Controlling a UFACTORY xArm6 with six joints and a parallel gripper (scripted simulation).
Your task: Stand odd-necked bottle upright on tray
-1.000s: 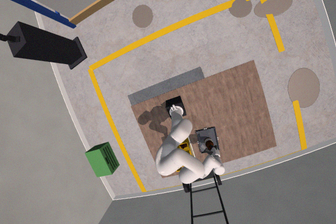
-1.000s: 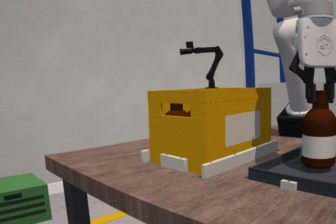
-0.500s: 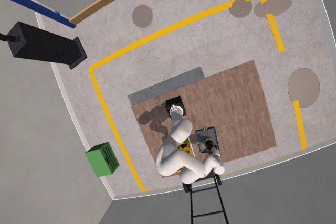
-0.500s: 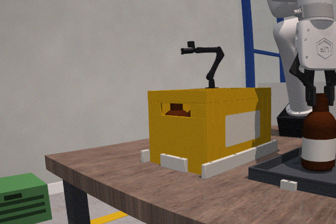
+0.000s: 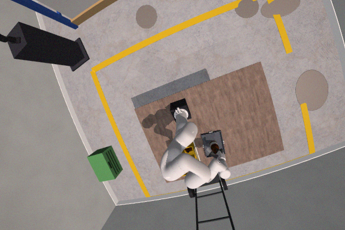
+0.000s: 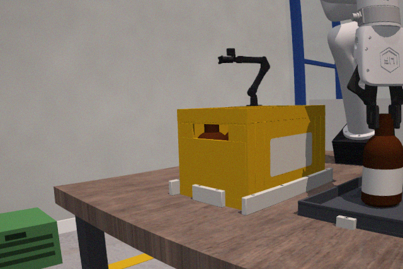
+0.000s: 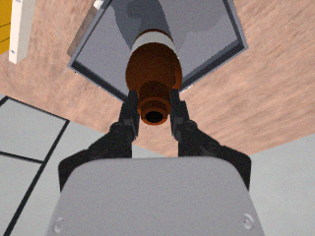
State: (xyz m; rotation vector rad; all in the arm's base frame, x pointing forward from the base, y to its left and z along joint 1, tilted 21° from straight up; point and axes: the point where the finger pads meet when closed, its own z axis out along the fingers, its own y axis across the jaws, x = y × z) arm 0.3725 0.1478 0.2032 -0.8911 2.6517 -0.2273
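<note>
Right now the dark tray is 140 mm below my hand. The rest, counted from my hand: yellow crate (30 mm behind, 280 mm to the right, 70 mm below).
</note>
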